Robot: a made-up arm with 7 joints. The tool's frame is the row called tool.
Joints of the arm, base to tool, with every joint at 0 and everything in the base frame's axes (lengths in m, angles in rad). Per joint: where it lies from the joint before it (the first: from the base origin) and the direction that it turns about. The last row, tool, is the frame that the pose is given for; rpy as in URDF.
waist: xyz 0 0 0 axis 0.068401 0.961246 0.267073
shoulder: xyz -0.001 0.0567 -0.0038 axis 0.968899 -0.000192 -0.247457
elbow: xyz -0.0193 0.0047 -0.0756 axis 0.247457 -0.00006 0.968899
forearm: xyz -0.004 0 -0.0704 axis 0.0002 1 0.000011
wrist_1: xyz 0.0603 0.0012 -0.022 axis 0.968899 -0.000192 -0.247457
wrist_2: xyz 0.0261 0 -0.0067 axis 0.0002 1 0.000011
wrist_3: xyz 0.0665 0 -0.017 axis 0.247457 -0.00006 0.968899
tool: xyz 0 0 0 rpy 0 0.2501 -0.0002
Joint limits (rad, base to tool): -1.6..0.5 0..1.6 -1.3..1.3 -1.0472..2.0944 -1.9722..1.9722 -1.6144..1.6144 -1.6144..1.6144
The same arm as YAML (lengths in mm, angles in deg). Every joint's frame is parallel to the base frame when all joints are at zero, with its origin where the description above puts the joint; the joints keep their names.
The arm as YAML. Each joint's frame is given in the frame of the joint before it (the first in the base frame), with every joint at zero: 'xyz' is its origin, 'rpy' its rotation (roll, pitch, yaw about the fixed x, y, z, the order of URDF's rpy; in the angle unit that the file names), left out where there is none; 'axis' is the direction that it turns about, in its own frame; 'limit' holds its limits. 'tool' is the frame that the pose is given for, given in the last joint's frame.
units:
  length: mm
  angle: deg
joints:
  - name: waist
    type: revolute
    origin:
      xyz: [0.0, 0.0, 0.0]
    axis: [0.068403, 0.961235, 0.26711]
    limit:
      lower: -91.67
      upper: 28.65
  - name: shoulder
    type: revolute
    origin:
      xyz: [-1.0, 56.7, -3.8]
    axis: [0.968889, -0.0002, -0.247497]
    limit:
      lower: 0.0
      upper: 91.67
  - name: elbow
    type: revolute
    origin:
      xyz: [-19.3, 4.7, -75.6]
    axis: [0.247497, -0.0001, 0.968889]
    limit:
      lower: -74.48
      upper: 74.48
  - name: forearm
    type: revolute
    origin:
      xyz: [-4.0, 0.0, -70.4]
    axis: [0.0002, 1.0, 0.0]
    limit:
      lower: -60.0
      upper: 120.0
  - name: wrist_1
    type: revolute
    origin:
      xyz: [60.3, 1.2, -22.0]
    axis: [0.968889, -0.0002, -0.247497]
    limit:
      lower: -113.0
      upper: 113.0
  - name: wrist_2
    type: revolute
    origin:
      xyz: [26.1, 0.0, -6.7]
    axis: [0.0002, 1.0, 0.0]
    limit:
      lower: -92.5
      upper: 92.5
  - name: wrist_3
    type: revolute
    origin:
      xyz: [66.5, 0.0, -17.0]
    axis: [0.247497, -0.0001, 0.968889]
    limit:
      lower: -92.5
      upper: 92.5
tool:
  origin:
    xyz: [0.0, 0.0, 0.0]
    rpy: [0.0, 14.33, -0.01]

